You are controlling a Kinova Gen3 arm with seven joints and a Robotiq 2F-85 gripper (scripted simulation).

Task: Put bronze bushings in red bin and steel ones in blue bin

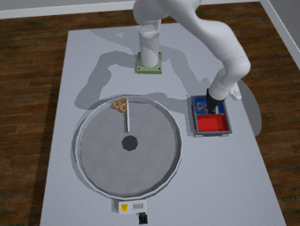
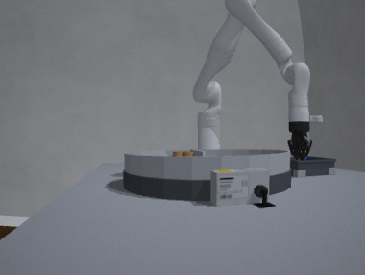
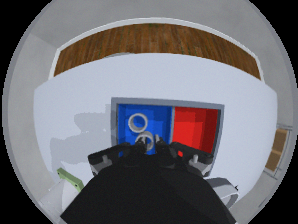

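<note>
Right now the bin is 3 cm ahead of my hand and 1 cm below it. The rest, counted from my hand: round grey turntable (34 cm to the right, 18 cm ahead, 2 cm above).
</note>
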